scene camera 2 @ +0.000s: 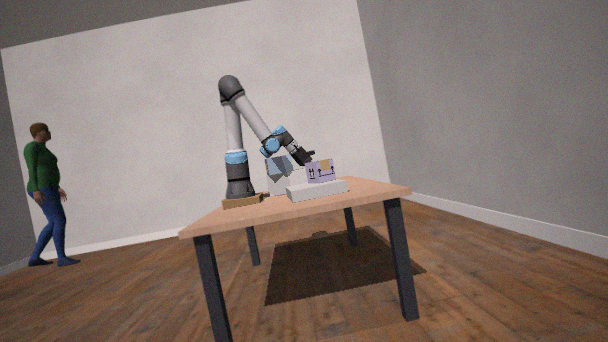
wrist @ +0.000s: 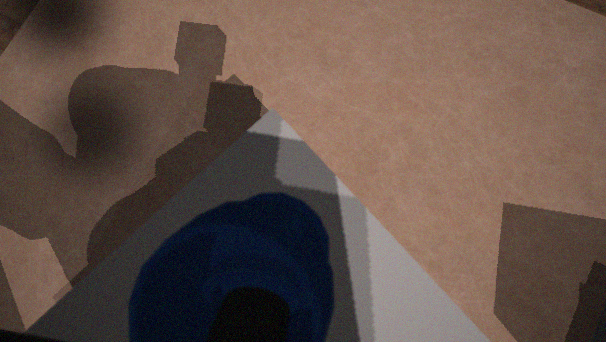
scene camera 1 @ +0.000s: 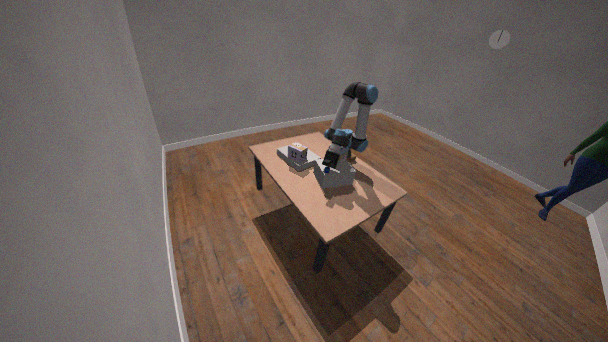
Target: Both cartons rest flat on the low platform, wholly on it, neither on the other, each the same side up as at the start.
Scene:
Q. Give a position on a tall grey block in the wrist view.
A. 377,283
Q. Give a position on a tall grey block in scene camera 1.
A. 344,174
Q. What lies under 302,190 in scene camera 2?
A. A low grey platform.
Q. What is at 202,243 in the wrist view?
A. The suction cup.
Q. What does the suction cup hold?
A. A tall grey block.

